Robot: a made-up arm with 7 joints.
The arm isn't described. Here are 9 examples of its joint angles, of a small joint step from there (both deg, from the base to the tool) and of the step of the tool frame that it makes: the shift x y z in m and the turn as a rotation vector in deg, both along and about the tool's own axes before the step.
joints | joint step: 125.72 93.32 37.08 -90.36 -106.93 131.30 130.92 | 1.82 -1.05 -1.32 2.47 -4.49 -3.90 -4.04
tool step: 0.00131 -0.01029 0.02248 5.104 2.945 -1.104
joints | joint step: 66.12 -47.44 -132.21 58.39 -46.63 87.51 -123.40 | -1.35 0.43 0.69 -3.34 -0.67 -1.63 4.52
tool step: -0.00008 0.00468 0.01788 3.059 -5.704 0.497
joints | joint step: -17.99 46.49 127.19 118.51 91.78 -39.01 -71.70 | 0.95 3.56 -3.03 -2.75 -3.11 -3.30 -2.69
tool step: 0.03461 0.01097 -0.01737 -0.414 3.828 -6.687
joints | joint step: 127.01 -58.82 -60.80 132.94 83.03 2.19 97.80 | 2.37 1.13 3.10 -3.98 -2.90 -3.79 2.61
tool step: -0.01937 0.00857 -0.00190 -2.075 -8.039 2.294
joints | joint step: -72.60 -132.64 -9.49 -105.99 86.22 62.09 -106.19 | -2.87 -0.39 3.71 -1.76 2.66 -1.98 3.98
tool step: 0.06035 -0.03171 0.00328 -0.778 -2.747 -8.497
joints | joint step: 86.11 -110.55 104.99 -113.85 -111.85 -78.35 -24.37 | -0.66 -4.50 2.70 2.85 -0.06 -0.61 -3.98
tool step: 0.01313 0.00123 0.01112 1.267 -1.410 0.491
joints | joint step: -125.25 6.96 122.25 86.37 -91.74 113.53 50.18 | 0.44 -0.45 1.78 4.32 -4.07 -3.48 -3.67
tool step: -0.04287 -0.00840 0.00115 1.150 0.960 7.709
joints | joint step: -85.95 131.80 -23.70 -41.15 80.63 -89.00 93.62 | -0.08 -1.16 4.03 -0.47 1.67 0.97 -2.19
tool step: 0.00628 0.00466 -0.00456 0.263 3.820 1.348
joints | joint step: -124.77 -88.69 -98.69 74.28 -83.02 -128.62 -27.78 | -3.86 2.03 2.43 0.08 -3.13 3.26 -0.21
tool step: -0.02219 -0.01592 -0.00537 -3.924 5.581 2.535
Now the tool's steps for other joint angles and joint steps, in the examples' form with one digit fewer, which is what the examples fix.
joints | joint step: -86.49 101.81 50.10 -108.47 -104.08 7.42 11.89 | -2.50 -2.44 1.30 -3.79 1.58 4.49 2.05
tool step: -0.0101 0.0073 0.0279 2.93 -0.16 1.78
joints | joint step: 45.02 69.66 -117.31 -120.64 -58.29 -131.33 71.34 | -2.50 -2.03 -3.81 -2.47 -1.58 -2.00 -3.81
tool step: -0.0290 -0.0167 0.0245 5.81 5.82 6.56
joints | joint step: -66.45 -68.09 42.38 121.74 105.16 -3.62 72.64 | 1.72 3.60 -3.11 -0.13 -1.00 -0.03 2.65
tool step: -0.0477 -0.0019 -0.0168 -2.67 -3.51 5.43
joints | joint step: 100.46 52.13 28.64 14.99 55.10 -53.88 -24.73 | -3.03 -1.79 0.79 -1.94 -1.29 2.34 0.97
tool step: 0.0148 0.0157 -0.0119 1.69 -2.31 -1.84
